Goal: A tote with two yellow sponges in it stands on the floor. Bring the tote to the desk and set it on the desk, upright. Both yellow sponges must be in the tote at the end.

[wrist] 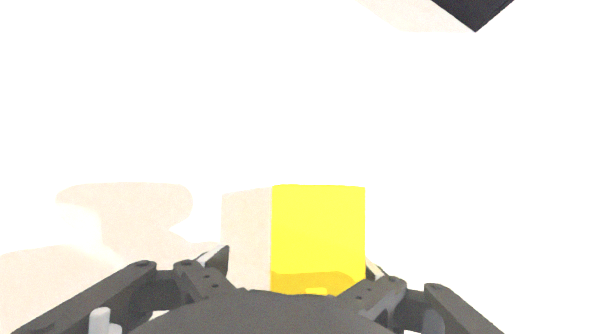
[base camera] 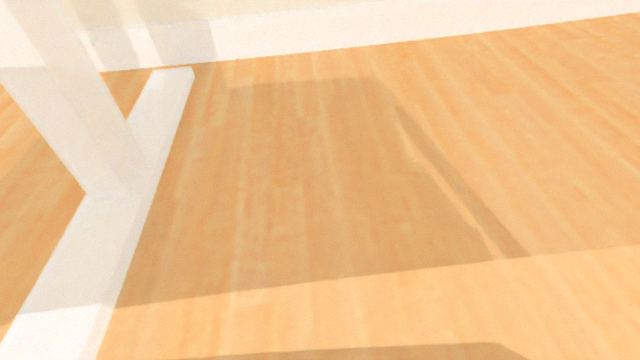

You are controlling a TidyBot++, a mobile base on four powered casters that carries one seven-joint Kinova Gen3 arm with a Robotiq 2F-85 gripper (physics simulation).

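Note:
A yellow sponge lies on a bright white surface at the lower middle of the wrist view, outside the tote. My gripper is open, with its fingers on either side of the sponge's near part. The right fingertip is very close to the sponge and partly hidden by it; the left stands apart from it. A corner of the dark tote shows at the top right of the wrist view; its inside is out of view. The second sponge does not show. The tote and sponges do not show in the base view.
In the base view, a white slanted desk leg joins a long white foot bar on the wooden floor at the left. A white baseboard runs along the back. Shadows of the gripper and sponge fall on the white surface in the wrist view.

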